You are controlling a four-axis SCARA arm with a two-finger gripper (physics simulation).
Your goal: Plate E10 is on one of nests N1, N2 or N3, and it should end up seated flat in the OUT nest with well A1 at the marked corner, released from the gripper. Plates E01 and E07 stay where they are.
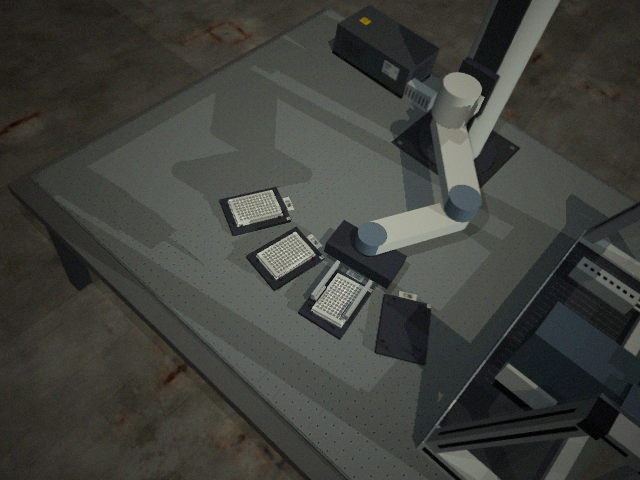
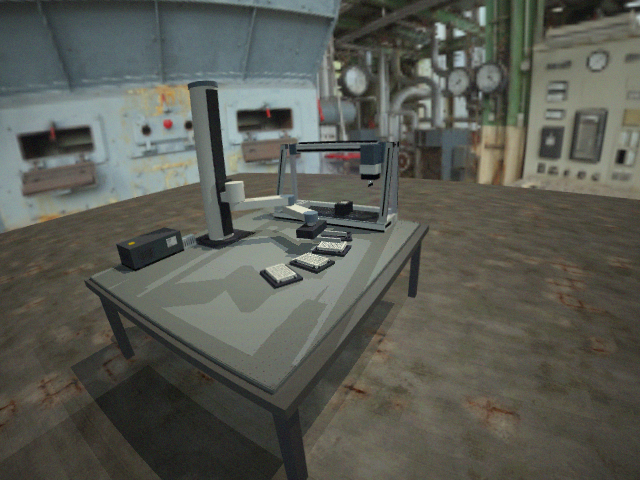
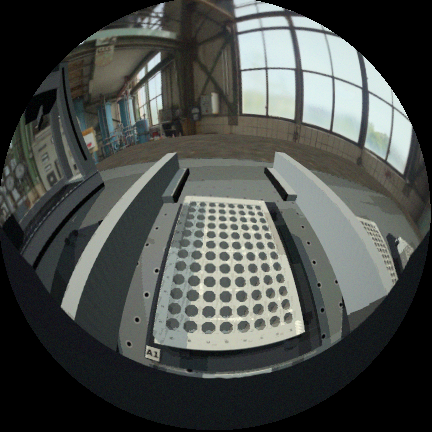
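Where they show: gripper, fingertip midpoint: (image 1: pixel 329 307) (image 2: pixel 343 237) (image 3: pixel 226 159); arm's base, origin of the base link: (image 2: pixel 221 239).
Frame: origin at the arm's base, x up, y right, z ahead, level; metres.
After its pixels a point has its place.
My gripper (image 1: pixel 331 306) {x 0.084, y -0.109, z 0.761 m} (image 2: pixel 348 237) {x 0.084, y -0.109, z 0.761 m} (image 3: pixel 226 159) {x 0.084, y -0.109, z 0.761 m} is shut and empty, with its two long fingers above a white 96-well plate (image 1: pixel 338 299) {x 0.042, y -0.101, z 0.707 m} (image 2: pixel 332 245) {x 0.041, y -0.091, z 0.709 m} (image 3: pixel 230 270) {x 0.043, y -0.098, z 0.688 m}. That plate lies below the fingers in a dark nest (image 1: pixel 306 311) {x 0.025, y -0.062, z 0.779 m} (image 3: pixel 225 362) {x 0.025, y -0.091, z 0.628 m}; an A1 tag (image 3: pixel 152 353) {x 0.025, y -0.136, z 0.619 m} is at the nest's near left corner. Two more white plates, one (image 1: pixel 285 254) {x 0.039, y 0.081, z 0.703 m} (image 2: pixel 311 260) {x 0.038, y 0.097, z 0.708 m} (image 3: pixel 377 245) {x 0.039, y 0.093, z 0.710 m} beside it and one (image 1: pixel 255 207) {x 0.038, y 0.240, z 0.652 m} (image 2: pixel 279 272) {x 0.038, y 0.254, z 0.654 m} farther off, lie in their own nests. The bare nest (image 1: pixel 403 330) {x 0.025, y -0.264, z 0.648 m} beside the gripper holds no plate. Plate names are not readable.
A framed gantry machine (image 1: pixel 509 418) {x 0.324, y -0.527, z 0.822 m} (image 2: pixel 336 146) {x 0.487, y -0.623, z 0.466 m} stands beyond the bare nest. The arm's column (image 1: pixel 519 67) {x 0.369, y -0.071, z 0.025 m} (image 2: pixel 206 160) {x 0.477, y 0.062, z 0.043 m} and a dark box (image 1: pixel 385 49) {x 0.127, y 0.364, z -0.056 m} (image 2: pixel 149 249) {x 0.092, y 0.449, z -0.034 m} stand on the table (image 1: pixel 170 139) {x 0.013, y 0.594, z 0.641 m} (image 2: pixel 222 320) {x 0.013, y 0.585, z 0.671 m}. Small tags sit by the nests.
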